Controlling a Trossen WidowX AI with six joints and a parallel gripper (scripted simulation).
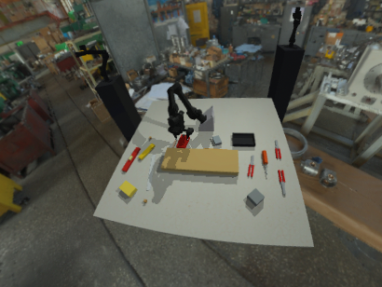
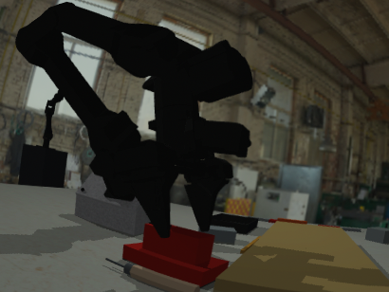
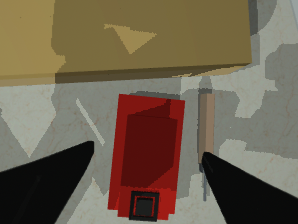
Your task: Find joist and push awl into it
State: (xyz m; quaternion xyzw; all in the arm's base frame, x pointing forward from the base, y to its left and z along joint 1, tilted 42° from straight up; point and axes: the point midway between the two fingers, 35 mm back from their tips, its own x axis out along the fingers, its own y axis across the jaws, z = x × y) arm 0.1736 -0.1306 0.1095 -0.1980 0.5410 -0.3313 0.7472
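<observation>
The stud finder is 3 cm behind my gripper tip, 1 cm to the left of it and 1 cm below it. From my gripper tip the other things lie so: awl (3 cm behind, 6 cm to the right, 5 cm below); pale strip (24 cm ahead, 22 cm to the right, 5 cm below); yellow bar (6 cm ahead, 29 cm to the right, 4 cm below).
</observation>
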